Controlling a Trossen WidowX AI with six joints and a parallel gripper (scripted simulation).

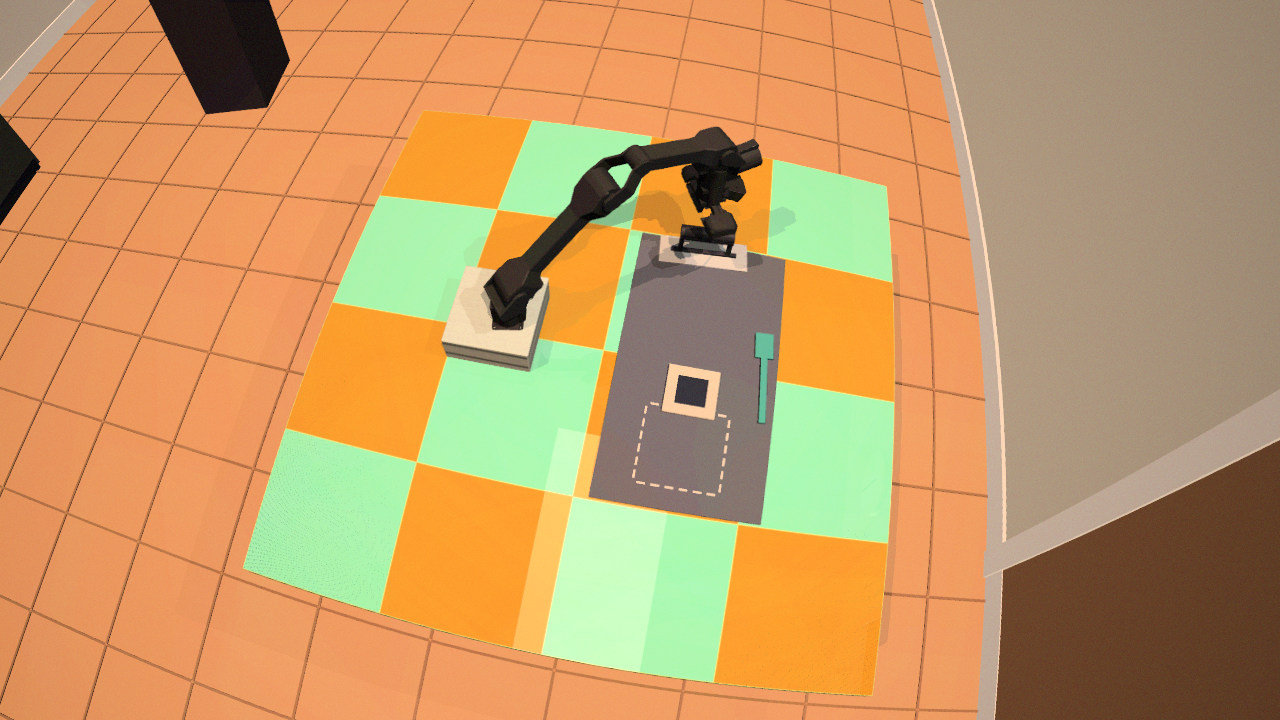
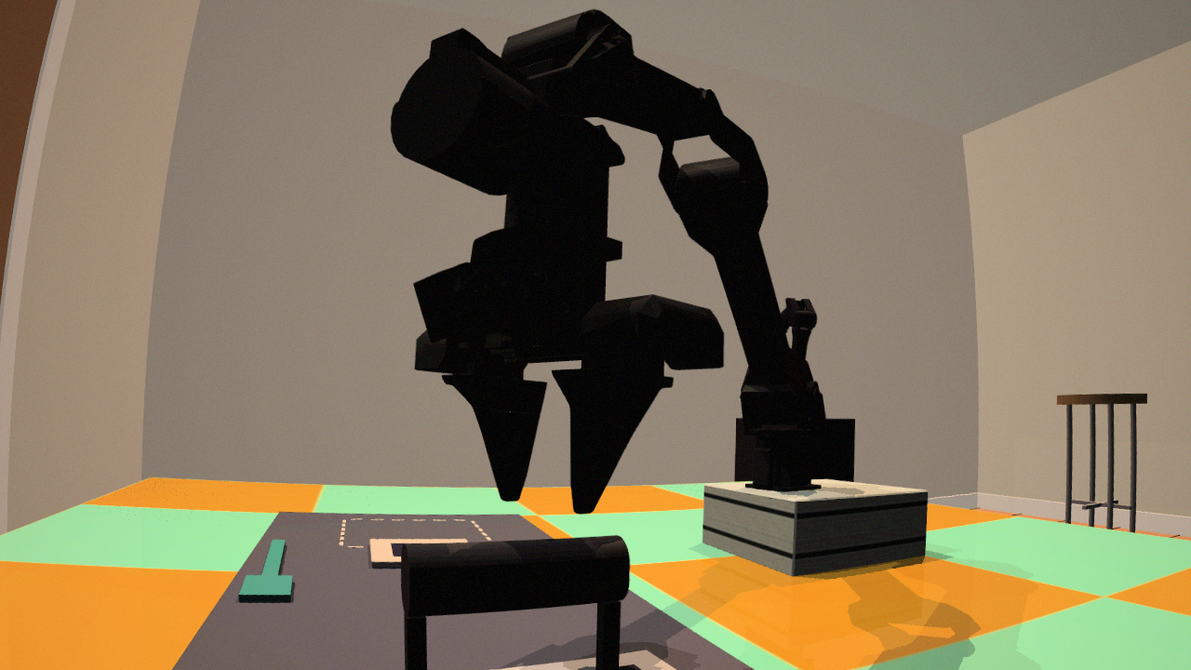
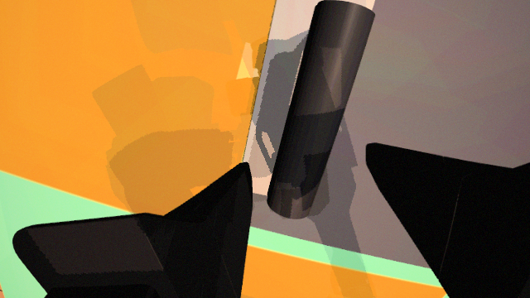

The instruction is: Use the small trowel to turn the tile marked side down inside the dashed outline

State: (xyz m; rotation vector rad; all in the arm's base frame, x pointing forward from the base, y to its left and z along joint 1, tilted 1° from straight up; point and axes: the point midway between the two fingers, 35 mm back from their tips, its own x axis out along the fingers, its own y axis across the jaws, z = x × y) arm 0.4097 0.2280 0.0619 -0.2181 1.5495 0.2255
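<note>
The small trowel is 3 cm ahead of my gripper tip, 1 cm to the right of it and 7 cm below it. Round my gripper tip: pale tile: 3 cm behind, 36 cm to the right, 10 cm below; grey mat: 2 cm behind, 30 cm to the right, 13 cm below; green trowel-like tool: 12 cm ahead, 30 cm to the right, 10 cm below.
</note>
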